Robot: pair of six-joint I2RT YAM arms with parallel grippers.
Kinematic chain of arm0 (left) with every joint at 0, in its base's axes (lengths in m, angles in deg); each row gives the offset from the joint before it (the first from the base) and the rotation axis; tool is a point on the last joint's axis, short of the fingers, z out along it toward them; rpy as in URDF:
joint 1: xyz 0 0 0.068 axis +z
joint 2: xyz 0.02 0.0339 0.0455 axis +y
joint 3: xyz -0.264 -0.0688 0 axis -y
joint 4: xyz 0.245 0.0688 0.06 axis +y
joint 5: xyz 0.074 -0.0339 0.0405 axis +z
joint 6: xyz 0.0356 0 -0.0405 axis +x
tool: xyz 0 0 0 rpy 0 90 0
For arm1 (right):
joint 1: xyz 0 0 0.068 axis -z
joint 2: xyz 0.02 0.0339 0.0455 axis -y
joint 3: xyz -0.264 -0.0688 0 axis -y
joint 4: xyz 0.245 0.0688 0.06 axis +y
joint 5: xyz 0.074 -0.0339 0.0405 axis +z
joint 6: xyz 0.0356 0 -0.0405 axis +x
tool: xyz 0 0 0 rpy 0 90 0
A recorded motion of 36 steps. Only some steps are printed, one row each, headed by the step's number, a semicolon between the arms.
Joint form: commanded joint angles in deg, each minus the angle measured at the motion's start. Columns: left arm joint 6, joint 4, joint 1, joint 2, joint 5, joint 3; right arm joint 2, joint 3, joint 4, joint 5, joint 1, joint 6.
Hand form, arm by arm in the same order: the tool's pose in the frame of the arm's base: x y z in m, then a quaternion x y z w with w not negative. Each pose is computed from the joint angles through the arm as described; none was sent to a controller.
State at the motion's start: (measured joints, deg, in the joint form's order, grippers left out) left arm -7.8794 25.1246 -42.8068 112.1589 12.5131 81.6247; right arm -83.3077 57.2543 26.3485 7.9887 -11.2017 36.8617
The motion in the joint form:
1: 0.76 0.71 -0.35 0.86 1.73 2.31; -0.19 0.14 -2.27 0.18 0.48 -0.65
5: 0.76 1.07 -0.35 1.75 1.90 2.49; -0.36 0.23 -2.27 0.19 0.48 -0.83
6: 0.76 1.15 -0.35 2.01 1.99 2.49; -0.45 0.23 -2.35 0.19 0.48 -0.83
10: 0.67 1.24 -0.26 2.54 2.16 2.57; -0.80 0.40 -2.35 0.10 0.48 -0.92
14: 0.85 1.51 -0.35 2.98 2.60 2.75; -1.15 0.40 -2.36 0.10 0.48 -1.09
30: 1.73 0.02 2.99 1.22 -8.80 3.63; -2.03 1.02 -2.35 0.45 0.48 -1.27
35: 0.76 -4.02 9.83 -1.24 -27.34 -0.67; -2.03 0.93 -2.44 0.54 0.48 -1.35
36: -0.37 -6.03 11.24 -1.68 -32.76 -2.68; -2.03 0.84 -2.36 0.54 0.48 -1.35
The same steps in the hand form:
1: 0.3188 -0.2870 0.2010 0.25714 0.91130 -0.02003 0.32095; 0.3002 0.0620 0.2380 0.18324 0.92009 0.19669 0.28490
5: 0.3198 -0.2877 0.1953 0.25858 0.91354 -0.01466 0.31363; 0.3007 0.0621 0.2376 0.18187 0.92060 0.19607 0.28457
6: 0.3200 -0.2878 0.1933 0.25894 0.91423 -0.01268 0.31142; 0.3011 0.0622 0.2373 0.18188 0.92063 0.19604 0.28449
10: 0.3211 -0.2878 0.1899 0.25800 0.91569 -0.00932 0.30799; 0.3022 0.0623 0.2364 0.18164 0.92126 0.19460 0.28359
14: 0.3213 -0.2885 0.1874 0.25993 0.91602 -0.00369 0.30551; 0.3030 0.0625 0.2347 0.18069 0.92246 0.19314 0.28129
30: 0.3353 -0.2765 0.2055 0.26493 0.91088 -0.09465 0.30192; 0.3062 0.0633 0.2336 0.17852 0.92349 0.19449 0.27834
35: 0.3512 -0.2388 0.2054 0.25109 0.90164 -0.22756 0.26873; 0.3061 0.0633 0.2333 0.17761 0.92362 0.19497 0.27816
36: 0.3520 -0.2307 0.2008 0.24530 0.89581 -0.26853 0.25544; 0.3058 0.0633 0.2327 0.17782 0.92407 0.19446 0.27687

